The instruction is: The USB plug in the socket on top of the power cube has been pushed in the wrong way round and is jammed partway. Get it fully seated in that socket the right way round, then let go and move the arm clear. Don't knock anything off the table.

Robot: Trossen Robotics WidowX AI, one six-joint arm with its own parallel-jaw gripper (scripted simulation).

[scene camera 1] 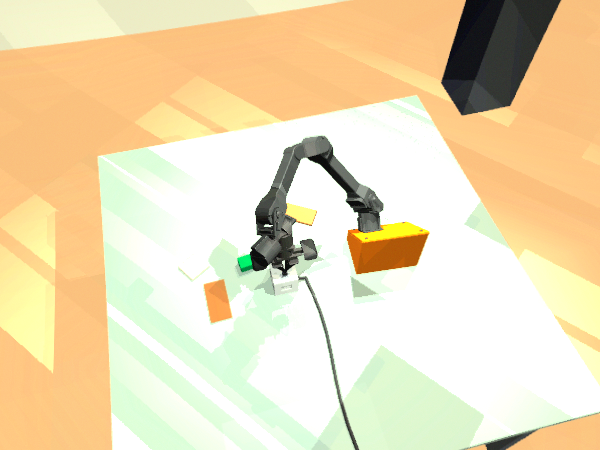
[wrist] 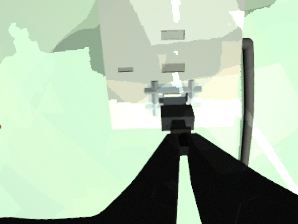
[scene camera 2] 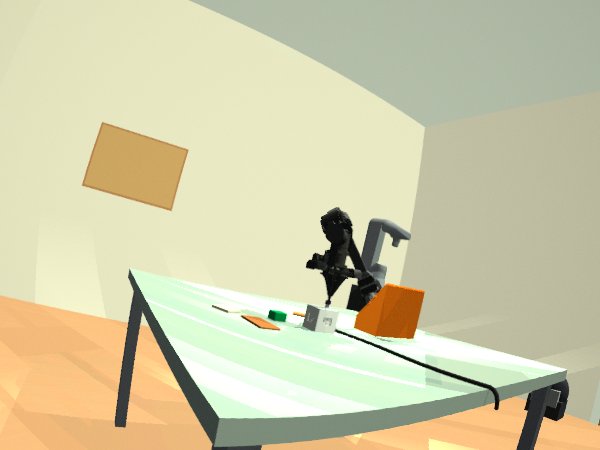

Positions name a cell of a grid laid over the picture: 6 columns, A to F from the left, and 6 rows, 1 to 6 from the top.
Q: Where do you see a white power cube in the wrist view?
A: C2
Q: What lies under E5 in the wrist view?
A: My gripper.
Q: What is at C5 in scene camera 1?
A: An orange card.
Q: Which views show my gripper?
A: Scene camera 1, the wrist view and scene camera 2: all of them.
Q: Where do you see a black USB plug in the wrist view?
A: At D4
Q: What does my gripper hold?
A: A black USB plug.
